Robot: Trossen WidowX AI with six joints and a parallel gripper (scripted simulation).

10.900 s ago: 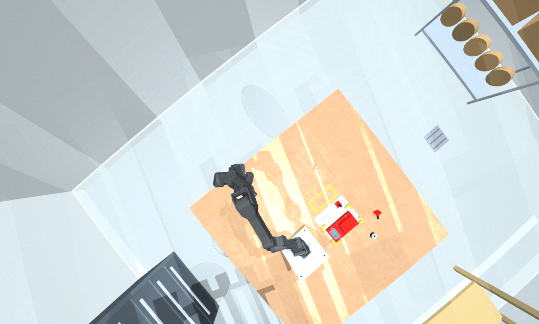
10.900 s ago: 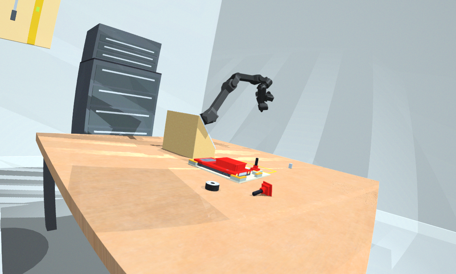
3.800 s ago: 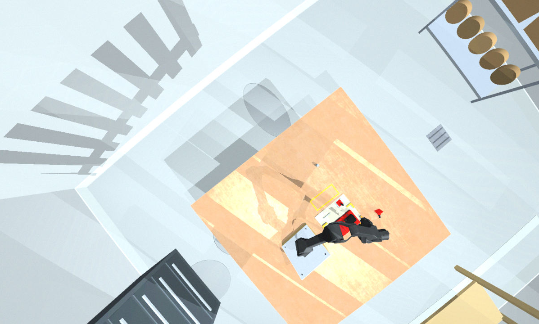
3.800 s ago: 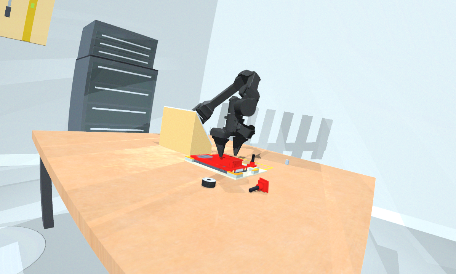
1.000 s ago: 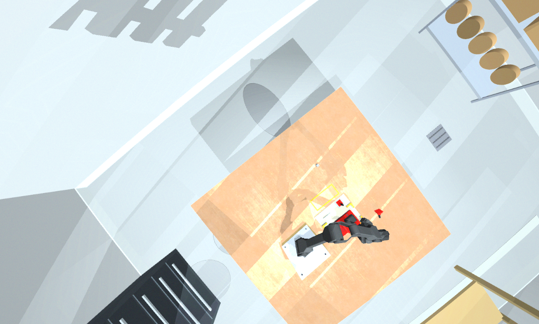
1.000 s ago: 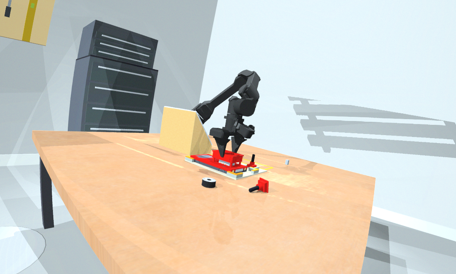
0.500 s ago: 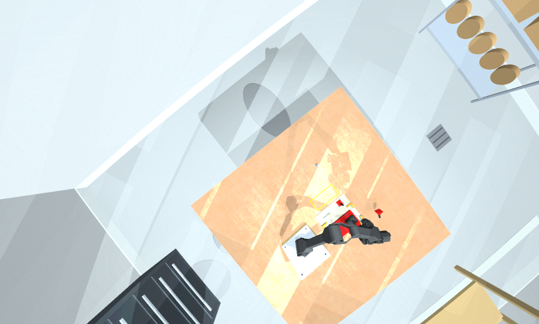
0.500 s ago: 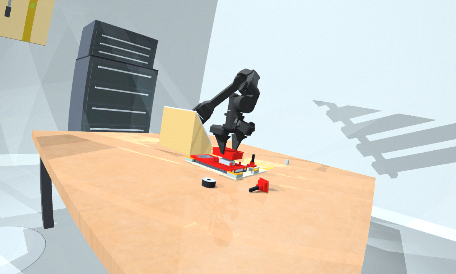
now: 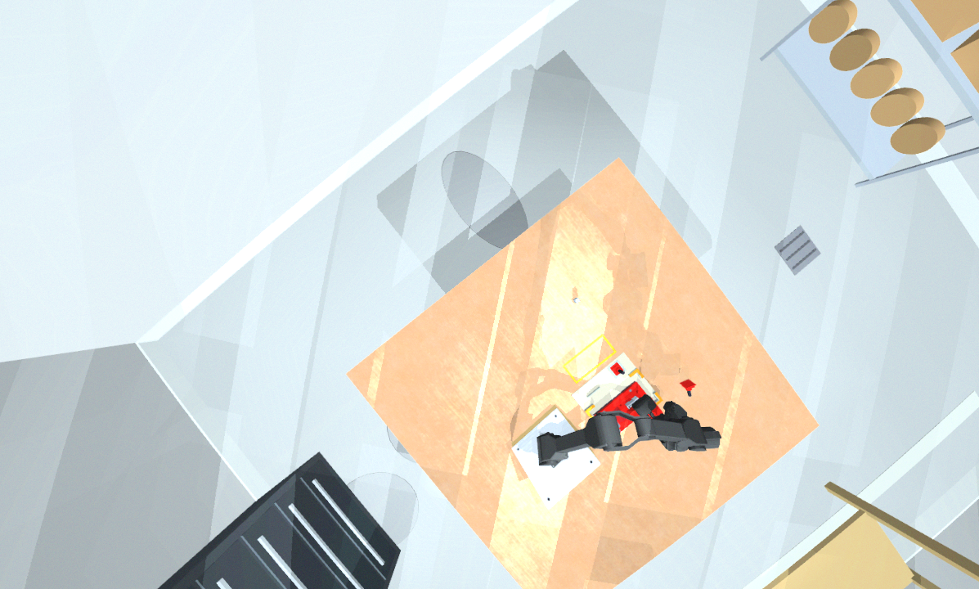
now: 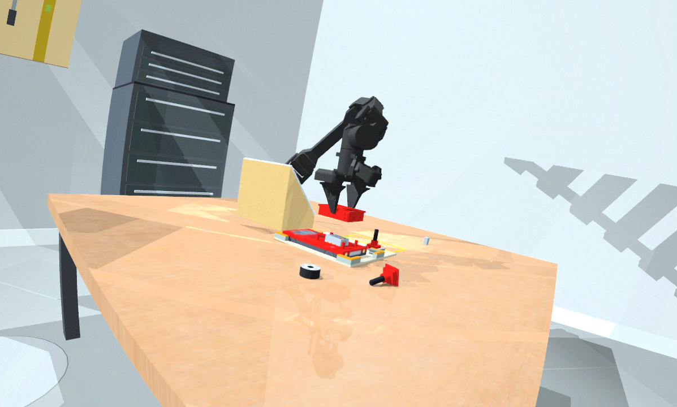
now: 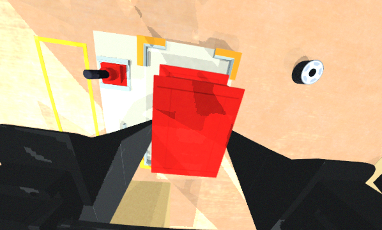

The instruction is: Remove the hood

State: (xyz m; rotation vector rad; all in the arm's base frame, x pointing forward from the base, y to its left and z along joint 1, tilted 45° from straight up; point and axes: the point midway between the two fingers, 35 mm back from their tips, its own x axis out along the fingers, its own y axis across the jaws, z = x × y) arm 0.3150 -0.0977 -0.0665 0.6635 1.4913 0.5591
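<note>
Right now my gripper tip is 20 mm past the baseplate, 40 mm to the right of it and 90 mm above it. The rest, counted from my gripper tip: white cube (100 mm ahead, 420 mm to the left, 90 mm below); then black wheel (70 mm ahead, 200 mm to the right, 90 mm below); then red hood (right at my gripper tip).
</note>
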